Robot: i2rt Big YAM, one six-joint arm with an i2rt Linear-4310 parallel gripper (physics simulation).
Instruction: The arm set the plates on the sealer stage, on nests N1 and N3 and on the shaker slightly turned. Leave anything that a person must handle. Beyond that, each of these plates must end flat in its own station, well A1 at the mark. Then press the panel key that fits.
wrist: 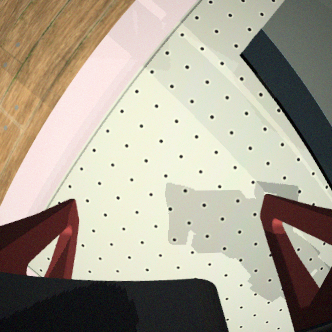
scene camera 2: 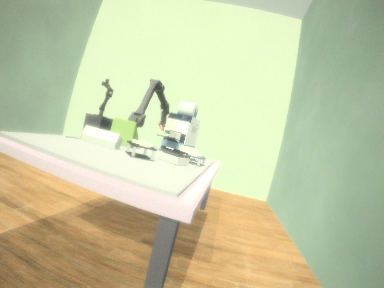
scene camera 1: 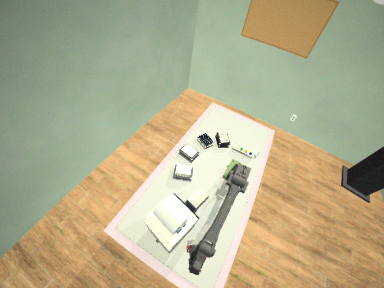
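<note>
The sealer (scene camera 1: pixel 171 220) (scene camera 2: pixel 184 129) is a white machine; a pale plate (scene camera 1: pixel 197 198) lies on its stage. White-topped plates (scene camera 1: pixel 183 171) (scene camera 1: pixel 189 151) sit on two stations along the far side. Beyond them are a black station (scene camera 1: pixel 205 140) and a pale, spotted plate (scene camera 1: pixel 223 138) on a dark base. Labels, A1 marks and small turns are too small to read. The key panel (scene camera 1: pixel 244 151) (scene camera 2: pixel 101 137) shows green, yellow and blue keys. My gripper (scene camera 1: pixel 194 259) (scene camera 2: pixel 161 127) (wrist: pixel 172 208) is open and empty, over the perforated mat beside the sealer, near the table's end.
The arm stands beside a green block (scene camera 1: pixel 231 169) (scene camera 2: pixel 124 131) and reaches along the table's long side. The pink table border (wrist: pixel 75 105) runs along the left of the wrist view. A dark-sided body (wrist: pixel 295 100) stands at its upper right.
</note>
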